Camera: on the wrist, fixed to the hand. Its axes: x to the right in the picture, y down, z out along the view.
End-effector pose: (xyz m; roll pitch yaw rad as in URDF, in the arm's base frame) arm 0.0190 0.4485 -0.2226 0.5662 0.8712 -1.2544
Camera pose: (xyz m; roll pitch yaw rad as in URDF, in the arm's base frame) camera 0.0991 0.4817 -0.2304 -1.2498 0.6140 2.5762
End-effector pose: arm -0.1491 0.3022 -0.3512 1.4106 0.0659 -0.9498
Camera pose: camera -0.0931 0.3355 -0.2936 -3.1311 1.2719 0.7175
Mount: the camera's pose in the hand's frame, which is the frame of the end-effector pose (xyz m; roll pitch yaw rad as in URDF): 0.0017 0.0675 -0.0549 -0.0840 0.4575 -1.5322
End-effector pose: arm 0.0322 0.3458 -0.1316 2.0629 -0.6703 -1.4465
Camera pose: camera 0.0422 0.3992 -0.0636 2.2557 0.4491 -0.3214
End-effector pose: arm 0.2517 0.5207 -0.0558 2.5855 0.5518 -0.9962
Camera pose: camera 0.2521 0.4679 0.0134 -2.6914 0.1018 0.5966
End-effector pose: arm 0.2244 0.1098 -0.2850 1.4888 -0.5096 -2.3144
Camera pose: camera 0.2885 0.0905 -0.2294 2.0257 0.9184 -1.6656
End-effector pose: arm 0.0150 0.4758 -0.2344 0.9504 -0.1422 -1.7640
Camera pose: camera 0.0977 0.4612 -0.2114 0.7296 1.3309 -2.5129
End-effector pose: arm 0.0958 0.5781 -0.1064 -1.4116 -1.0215 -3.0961
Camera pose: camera 0.0287 0.6186 -0.1443 1.1236 -0.4725 0.7523
